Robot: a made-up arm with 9 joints.
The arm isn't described. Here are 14 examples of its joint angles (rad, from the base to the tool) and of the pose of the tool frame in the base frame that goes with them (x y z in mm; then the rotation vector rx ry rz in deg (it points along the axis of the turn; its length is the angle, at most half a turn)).
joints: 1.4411 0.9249 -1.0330 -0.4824 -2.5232 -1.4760 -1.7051 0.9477 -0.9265
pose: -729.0 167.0 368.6 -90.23 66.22 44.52
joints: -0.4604 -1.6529 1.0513 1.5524 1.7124 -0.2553 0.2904 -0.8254 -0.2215
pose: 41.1 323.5 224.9 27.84 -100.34 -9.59
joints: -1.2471 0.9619 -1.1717 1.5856 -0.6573 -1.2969 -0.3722 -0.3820 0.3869
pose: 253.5 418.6 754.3 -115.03 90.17 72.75
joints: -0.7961 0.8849 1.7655 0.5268 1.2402 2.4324 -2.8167 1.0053 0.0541
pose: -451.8 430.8 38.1 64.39 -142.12 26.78
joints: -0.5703 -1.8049 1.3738 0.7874 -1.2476 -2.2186 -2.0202 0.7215 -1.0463
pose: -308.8 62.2 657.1 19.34 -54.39 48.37
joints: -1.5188 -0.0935 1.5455 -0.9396 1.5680 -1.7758 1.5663 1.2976 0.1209
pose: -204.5 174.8 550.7 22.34 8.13 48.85
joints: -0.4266 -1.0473 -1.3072 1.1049 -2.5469 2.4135 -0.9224 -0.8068 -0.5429
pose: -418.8 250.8 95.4 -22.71 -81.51 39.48
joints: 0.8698 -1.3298 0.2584 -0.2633 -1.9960 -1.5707 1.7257 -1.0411 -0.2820
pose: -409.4 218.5 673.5 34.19 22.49 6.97
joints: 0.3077 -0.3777 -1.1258 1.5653 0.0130 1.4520 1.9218 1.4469 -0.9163
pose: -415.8 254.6 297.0 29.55 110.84 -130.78
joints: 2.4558 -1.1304 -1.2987 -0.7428 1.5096 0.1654 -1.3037 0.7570 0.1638
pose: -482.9 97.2 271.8 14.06 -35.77 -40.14
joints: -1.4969 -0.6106 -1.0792 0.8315 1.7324 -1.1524 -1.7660 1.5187 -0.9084
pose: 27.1 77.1 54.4 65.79 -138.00 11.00
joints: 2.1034 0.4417 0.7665 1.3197 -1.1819 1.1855 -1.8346 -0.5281 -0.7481
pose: -425.1 -945.1 704.5 91.04 17.86 -69.69
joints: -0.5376 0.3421 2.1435 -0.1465 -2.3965 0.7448 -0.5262 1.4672 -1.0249
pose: -74.6 408.1 692.0 17.02 124.56 84.23
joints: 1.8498 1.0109 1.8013 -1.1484 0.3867 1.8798 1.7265 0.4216 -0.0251
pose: -118.7 -33.8 450.9 7.54 -30.44 -28.65
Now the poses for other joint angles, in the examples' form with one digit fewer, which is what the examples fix.
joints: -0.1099 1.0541 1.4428 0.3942 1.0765 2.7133 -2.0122 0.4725 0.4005
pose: -716 25 6 82.2 -77.3 77.9
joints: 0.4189 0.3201 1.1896 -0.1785 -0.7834 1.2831 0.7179 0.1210 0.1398
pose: -435 -240 842 117.6 59.0 18.9
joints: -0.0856 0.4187 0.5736 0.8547 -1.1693 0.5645 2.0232 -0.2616 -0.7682
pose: -484 249 932 57.4 -5.3 35.5
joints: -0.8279 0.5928 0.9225 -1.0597 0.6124 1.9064 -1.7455 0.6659 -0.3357
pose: -474 246 959 90.0 -55.5 -135.8
